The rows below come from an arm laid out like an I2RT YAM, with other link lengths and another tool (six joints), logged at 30 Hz.
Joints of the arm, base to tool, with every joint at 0 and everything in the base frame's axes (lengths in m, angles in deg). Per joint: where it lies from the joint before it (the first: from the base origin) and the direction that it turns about. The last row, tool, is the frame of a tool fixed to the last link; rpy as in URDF.
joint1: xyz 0.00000 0.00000 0.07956 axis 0 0 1
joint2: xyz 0.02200 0.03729 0.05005 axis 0 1 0
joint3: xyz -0.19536 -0.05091 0.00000 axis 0 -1 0
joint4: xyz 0.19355 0.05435 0.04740 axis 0 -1 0
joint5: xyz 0.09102 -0.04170 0.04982 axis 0 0 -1
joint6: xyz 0.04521 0.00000 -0.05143 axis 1 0 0
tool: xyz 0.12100 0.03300 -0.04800 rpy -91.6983 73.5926 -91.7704
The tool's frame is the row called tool.
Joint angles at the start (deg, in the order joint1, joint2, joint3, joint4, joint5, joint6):
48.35 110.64 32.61 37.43 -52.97 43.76
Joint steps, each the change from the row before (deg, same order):
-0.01 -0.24 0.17 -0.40 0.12 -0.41
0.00 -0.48 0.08 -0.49 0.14 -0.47
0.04 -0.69 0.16 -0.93 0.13 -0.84
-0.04 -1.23 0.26 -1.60 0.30 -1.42
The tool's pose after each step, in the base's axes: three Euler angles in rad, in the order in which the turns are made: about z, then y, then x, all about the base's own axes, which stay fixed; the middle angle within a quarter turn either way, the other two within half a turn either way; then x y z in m. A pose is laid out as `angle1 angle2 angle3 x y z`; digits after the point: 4 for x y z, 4 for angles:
2.5086 -0.3019 -1.9994 0.0620 0.3193 0.0283
2.4993 -0.2994 -1.9999 0.0624 0.3194 0.0292
2.4849 -0.2983 -2.0019 0.0625 0.3194 0.0302
2.4609 -0.2934 -2.0056 0.0633 0.3193 0.0320

